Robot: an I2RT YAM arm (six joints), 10 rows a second.
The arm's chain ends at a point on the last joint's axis. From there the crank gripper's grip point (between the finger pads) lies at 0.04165 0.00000 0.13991 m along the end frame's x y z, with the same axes.
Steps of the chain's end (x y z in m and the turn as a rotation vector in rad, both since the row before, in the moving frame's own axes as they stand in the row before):
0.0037, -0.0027, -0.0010, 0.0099, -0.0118, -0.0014
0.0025, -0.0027, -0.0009, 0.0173, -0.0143, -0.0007
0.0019, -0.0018, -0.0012, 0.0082, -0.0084, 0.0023
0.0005, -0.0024, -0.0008, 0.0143, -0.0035, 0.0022
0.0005, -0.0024, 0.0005, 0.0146, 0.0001, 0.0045
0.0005, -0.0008, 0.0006, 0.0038, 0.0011, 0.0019
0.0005, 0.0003, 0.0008, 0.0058, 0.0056, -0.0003
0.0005, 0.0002, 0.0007, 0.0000, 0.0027, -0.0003
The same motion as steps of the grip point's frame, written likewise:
0.0020, -0.0041, -0.0005, 0.0099, -0.0118, -0.0014
0.0005, -0.0052, -0.0003, 0.0173, -0.0143, -0.0007
0.0007, -0.0029, -0.0009, 0.0082, -0.0084, 0.0023
0.0000, -0.0043, -0.0007, 0.0143, -0.0035, 0.0022
0.0005, -0.0043, 0.0005, 0.0146, 0.0001, 0.0045
0.0007, -0.0013, 0.0006, 0.0038, 0.0011, 0.0019
0.0013, -0.0005, 0.0006, 0.0058, 0.0056, -0.0003
0.0009, 0.0002, 0.0006, 0.0000, 0.0027, -0.0003

